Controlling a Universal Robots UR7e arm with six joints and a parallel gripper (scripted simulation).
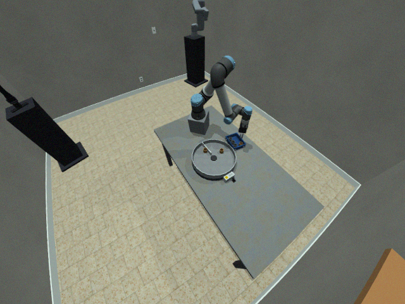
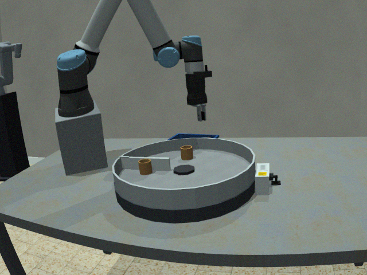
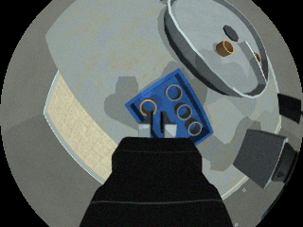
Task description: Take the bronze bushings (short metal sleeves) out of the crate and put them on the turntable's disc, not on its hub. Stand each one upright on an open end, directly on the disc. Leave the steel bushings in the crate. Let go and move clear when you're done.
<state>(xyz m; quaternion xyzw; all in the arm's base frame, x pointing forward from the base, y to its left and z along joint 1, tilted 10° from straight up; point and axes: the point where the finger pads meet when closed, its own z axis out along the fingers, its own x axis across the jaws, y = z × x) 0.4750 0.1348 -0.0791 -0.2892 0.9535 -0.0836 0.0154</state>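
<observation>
Right now the blue crate is 50 mm behind my hand and 110 mm below it. Also, from my hand: turntable disc: 50 mm behind, 350 mm to the right, 90 mm below.
</observation>
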